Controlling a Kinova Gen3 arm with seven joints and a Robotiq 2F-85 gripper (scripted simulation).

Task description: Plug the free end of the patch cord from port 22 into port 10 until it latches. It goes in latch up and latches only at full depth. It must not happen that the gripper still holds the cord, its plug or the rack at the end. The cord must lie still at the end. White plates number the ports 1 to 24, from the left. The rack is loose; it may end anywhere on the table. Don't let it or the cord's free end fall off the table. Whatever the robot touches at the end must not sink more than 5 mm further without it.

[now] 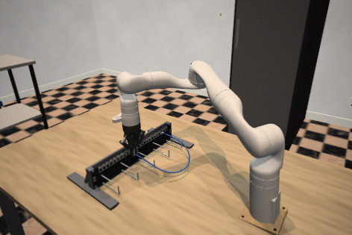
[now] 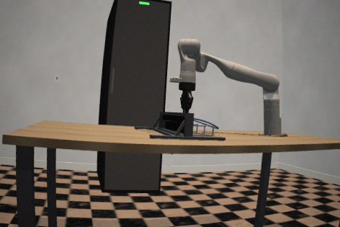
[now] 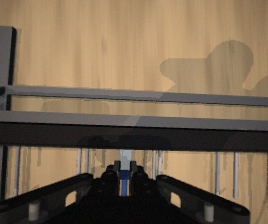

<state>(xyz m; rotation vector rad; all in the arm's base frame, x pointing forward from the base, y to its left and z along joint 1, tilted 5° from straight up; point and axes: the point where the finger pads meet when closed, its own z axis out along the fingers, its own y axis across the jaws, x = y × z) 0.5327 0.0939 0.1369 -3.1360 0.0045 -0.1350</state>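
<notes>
My gripper is now 10 mm short of the plug and 10 mm above it.
</notes>
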